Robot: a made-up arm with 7 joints.
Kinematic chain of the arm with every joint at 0, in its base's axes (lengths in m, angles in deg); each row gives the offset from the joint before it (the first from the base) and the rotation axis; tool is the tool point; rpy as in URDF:
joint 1: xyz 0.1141 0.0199 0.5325 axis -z
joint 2: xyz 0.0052 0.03 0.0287 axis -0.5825 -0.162 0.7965
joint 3: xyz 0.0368 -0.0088 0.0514 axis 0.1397 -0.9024 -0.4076
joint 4: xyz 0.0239 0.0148 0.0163 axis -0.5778 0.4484 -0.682
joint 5: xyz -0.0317 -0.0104 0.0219 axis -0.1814 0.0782 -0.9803
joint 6: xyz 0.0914 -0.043 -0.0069 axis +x
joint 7: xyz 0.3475 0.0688 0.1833 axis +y
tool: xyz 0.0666 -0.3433 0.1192 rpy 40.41 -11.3 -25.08
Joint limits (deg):
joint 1: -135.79..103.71
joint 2: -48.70..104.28
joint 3: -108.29..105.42
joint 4: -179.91..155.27
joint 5: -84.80..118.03
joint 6: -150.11..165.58
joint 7: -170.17..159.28
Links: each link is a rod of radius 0.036 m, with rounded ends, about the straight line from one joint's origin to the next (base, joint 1, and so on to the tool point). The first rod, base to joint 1, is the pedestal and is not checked.
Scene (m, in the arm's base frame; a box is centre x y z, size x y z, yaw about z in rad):
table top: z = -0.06
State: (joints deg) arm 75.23 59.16 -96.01 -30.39 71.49 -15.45 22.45
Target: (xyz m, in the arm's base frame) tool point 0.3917 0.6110 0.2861
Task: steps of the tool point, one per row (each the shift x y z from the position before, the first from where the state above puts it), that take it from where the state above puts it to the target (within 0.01 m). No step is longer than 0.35 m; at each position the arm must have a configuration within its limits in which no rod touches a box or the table.
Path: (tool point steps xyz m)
1: 0.2459 0.2147 0.0069
2: 0.1193 0.3012 -0.0213
3: -0.0306 0.3126 -0.0453
4: -0.1623 0.2508 -0.0628
5: -0.2425 0.1380 -0.0725

